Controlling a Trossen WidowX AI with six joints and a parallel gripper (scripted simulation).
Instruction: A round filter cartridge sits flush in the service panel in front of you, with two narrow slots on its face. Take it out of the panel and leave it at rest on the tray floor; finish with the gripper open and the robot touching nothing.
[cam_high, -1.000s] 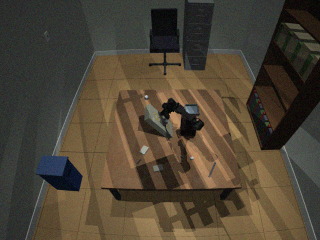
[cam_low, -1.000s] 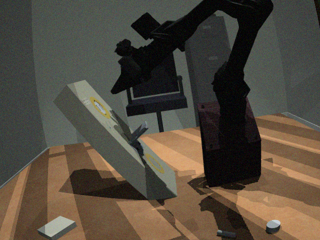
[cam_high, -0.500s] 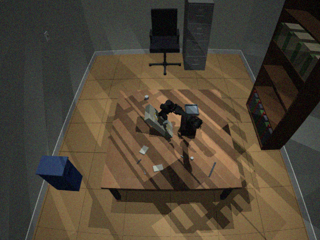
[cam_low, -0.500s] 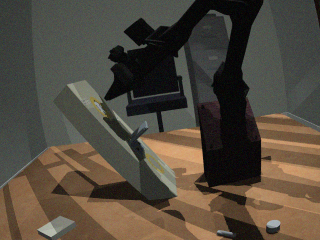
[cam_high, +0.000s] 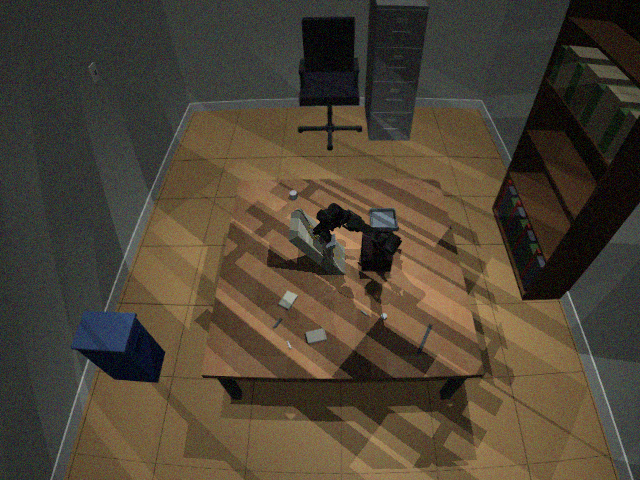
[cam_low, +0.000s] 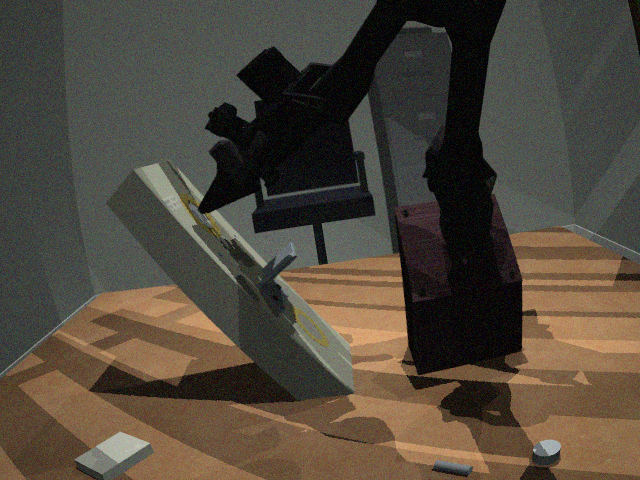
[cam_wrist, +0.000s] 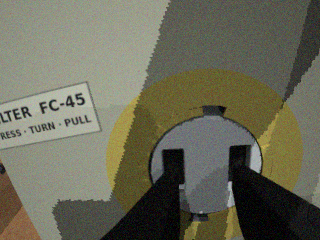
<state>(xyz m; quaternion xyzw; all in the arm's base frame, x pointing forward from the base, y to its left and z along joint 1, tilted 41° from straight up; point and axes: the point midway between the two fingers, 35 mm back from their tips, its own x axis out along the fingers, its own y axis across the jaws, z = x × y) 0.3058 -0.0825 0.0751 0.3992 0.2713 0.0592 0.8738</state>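
My gripper tip is 2 cm short of the round grey filter cartridge and 1 cm above it. The rest, counted from my gripper tip: grey tray (40 cm behind, 27 cm to the right, 23 cm below); then service panel (9 cm below, 3 cm behind).
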